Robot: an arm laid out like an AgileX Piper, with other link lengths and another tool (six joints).
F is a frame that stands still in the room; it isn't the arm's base.
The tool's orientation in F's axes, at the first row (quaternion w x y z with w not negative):
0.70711 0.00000 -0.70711 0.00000
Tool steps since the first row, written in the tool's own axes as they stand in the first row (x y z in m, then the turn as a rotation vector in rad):
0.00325 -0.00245 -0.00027 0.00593 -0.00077 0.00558
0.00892 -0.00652 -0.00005 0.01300 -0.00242 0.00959
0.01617 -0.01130 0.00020 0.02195 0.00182 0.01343
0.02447 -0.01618 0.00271 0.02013 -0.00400 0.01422
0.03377 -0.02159 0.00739 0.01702 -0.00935 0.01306
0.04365 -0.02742 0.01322 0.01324 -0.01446 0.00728
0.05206 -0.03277 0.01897 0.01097 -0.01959 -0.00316
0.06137 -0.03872 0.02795 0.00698 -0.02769 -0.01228
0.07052 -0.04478 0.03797 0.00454 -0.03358 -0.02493
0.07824 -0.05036 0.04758 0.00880 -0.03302 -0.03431
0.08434 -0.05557 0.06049 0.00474 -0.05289 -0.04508
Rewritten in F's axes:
0.00027 -0.00245 0.00325 -0.00558 -0.00077 0.00593
0.00005 -0.00652 0.00892 -0.00959 -0.00242 0.01300
-0.00020 -0.01130 0.01617 -0.01343 0.00182 0.02195
-0.00271 -0.01618 0.02447 -0.01422 -0.00400 0.02013
-0.00739 -0.02159 0.03377 -0.01306 -0.00935 0.01702
-0.01322 -0.02742 0.04365 -0.00728 -0.01446 0.01324
-0.01897 -0.03277 0.05206 0.00316 -0.01959 0.01097
-0.02795 -0.03872 0.06137 0.01228 -0.02769 0.00698
-0.03797 -0.04478 0.07052 0.02493 -0.03358 0.00454
-0.04758 -0.05036 0.07824 0.03431 -0.03302 0.00880
-0.06049 -0.05557 0.08434 0.04508 -0.05289 0.00474

